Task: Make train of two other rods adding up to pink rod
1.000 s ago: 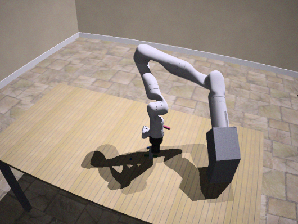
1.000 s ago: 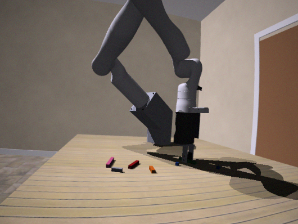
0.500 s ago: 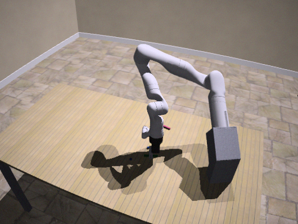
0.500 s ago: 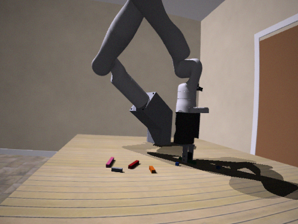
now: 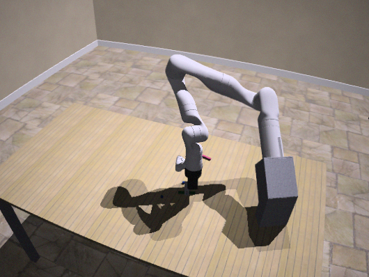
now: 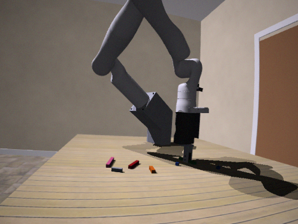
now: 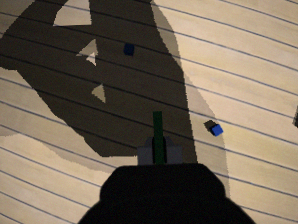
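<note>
Right now my hand is 6 cm short of the orange rod, 17 cm to the left of it and 1 cm above it. Round my hand: grey rod: 4 cm ahead, 27 cm to the right, 1 cm below; green rod: 1 cm below; red rod: 21 cm to the right, 1 cm below.
</note>
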